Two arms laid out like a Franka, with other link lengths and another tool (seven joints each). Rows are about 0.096 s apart.
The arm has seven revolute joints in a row. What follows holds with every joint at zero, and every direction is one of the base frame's.
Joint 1 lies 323.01 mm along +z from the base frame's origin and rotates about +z.
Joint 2 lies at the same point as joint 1 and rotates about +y.
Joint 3 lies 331.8 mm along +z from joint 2 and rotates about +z.
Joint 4 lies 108.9 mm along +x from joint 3 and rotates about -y.
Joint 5 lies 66.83 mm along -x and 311.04 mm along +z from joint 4 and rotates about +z.
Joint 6 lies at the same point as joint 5 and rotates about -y.
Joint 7 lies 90.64 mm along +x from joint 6 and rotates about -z.
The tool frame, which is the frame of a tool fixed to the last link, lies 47 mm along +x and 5 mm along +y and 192.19 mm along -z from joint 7; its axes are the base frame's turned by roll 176.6, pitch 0 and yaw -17.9 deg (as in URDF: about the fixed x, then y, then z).
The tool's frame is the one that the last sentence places.
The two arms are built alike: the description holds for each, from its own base.
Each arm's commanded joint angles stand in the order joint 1, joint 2, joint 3, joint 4, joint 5, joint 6, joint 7.
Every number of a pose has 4 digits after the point.
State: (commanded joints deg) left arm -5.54 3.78 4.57 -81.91 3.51 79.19 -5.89; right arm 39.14 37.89 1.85 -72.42 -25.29 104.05 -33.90
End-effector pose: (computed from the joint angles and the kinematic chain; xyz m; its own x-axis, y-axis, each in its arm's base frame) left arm 0.5501 0.0124 0.5317 0.9693 -0.2124 -0.1239 -0.2119 -0.9771 0.0175; right arm 0.5641 0.4335 0.2691 0.4586 0.8586 -0.2290 0.8525 -0.3523 0.3861
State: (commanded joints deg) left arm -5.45 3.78 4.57 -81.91 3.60 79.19 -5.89; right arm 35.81 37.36 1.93 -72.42 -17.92 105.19 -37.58
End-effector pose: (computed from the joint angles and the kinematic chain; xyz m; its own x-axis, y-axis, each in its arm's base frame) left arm 0.5501 0.0136 0.5317 0.9697 -0.2106 -0.1242 -0.2103 -0.9775 0.0159; right arm 0.5746 0.4196 0.2741 0.4725 0.8637 -0.1757 0.8650 -0.4161 0.2804
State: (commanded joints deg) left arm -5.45 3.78 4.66 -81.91 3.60 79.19 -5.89; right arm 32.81 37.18 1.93 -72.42 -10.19 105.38 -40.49
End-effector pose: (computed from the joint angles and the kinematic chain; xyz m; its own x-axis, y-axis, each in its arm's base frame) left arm 0.5500 0.0144 0.5318 0.9700 -0.2091 -0.1242 -0.2087 -0.9778 0.0158; right arm 0.5820 0.4071 0.2763 0.5011 0.8561 -0.1268 0.8617 -0.4801 0.1644
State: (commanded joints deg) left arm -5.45 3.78 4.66 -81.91 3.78 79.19 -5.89; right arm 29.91 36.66 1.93 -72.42 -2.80 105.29 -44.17
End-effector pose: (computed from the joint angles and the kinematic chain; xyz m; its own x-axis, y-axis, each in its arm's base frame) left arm 0.5501 0.0151 0.5318 0.9700 -0.2084 -0.1248 -0.2085 -0.9779 0.0127; right arm 0.5891 0.3950 0.2852 0.5196 0.8515 -0.0706 0.8543 -0.5170 0.0534
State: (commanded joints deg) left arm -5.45 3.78 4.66 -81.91 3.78 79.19 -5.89; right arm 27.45 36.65 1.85 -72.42 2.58 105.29 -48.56
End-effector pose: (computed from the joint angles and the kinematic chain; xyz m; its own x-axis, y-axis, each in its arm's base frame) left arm 0.5501 0.0151 0.5318 0.9700 -0.2084 -0.1248 -0.2085 -0.9779 0.0127; right arm 0.5964 0.3824 0.2890 0.5159 0.8563 -0.0254 0.8559 -0.5165 -0.0277
